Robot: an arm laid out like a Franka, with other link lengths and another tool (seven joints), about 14 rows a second.
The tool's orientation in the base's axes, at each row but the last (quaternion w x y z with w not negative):
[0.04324 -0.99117 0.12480 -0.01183]
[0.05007 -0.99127 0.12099 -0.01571]
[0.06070 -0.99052 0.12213 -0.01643]
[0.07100 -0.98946 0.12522 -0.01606]
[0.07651 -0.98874 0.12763 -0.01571]
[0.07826 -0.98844 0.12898 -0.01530]
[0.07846 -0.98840 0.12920 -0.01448]
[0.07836 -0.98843 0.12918 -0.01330]
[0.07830 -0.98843 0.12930 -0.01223]
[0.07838 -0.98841 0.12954 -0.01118]
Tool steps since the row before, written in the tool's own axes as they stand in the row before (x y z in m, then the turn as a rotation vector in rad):
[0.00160 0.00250 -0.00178 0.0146 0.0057 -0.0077]
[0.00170 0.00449 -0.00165 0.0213 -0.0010 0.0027]
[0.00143 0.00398 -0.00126 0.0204 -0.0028 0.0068]
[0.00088 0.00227 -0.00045 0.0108 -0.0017 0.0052]
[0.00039 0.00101 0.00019 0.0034 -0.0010 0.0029]
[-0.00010 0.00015 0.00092 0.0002 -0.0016 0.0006]
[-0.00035 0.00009 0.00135 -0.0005 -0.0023 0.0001]
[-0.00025 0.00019 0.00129 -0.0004 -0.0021 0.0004]
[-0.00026 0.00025 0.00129 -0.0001 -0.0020 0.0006]
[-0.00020 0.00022 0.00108 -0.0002 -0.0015 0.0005]
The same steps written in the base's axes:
[0.00087 -0.00296 0.00157 0.0125 -0.0098 0.0073]
[0.00051 -0.00490 0.00121 0.0210 -0.0039 -0.0022]
[0.00037 -0.00433 0.00078 0.0208 -0.0015 -0.0060]
[0.00027 -0.00246 0.00013 0.0111 -0.0004 -0.0047]
[0.00013 -0.00104 -0.00034 0.0037 0.0005 -0.0027]
[-0.00009 0.00002 -0.00093 0.0006 0.0016 -0.0003]
[-0.00029 0.00021 -0.00135 0.0001 0.0023 0.0003]
[-0.00023 0.00008 -0.00131 0.0002 0.0022 -0.0001]
[-0.00026 0.00002 -0.00131 0.0004 0.0020 -0.0003]
[-0.00020 0.00001 -0.00110 0.0002 0.0016 -0.0003]

